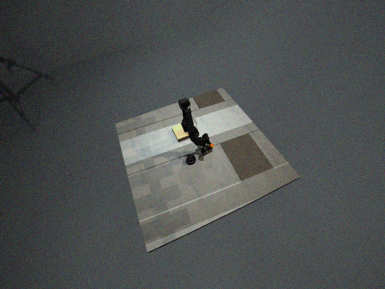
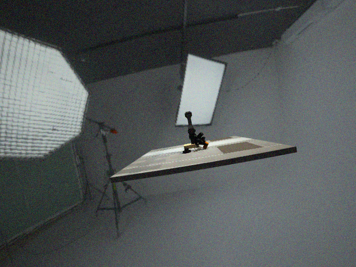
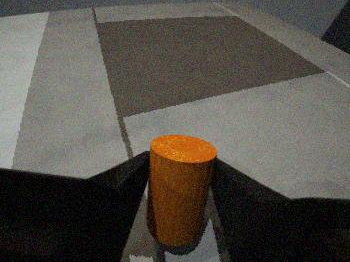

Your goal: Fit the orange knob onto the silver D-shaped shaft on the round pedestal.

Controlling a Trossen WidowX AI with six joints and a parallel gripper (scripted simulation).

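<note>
The orange knob is 10 mm to the right of my gripper tip. Also, from my gripper tip: dark round pedestal: 60 mm ahead, 210 mm to the right, 10 mm below.
</note>
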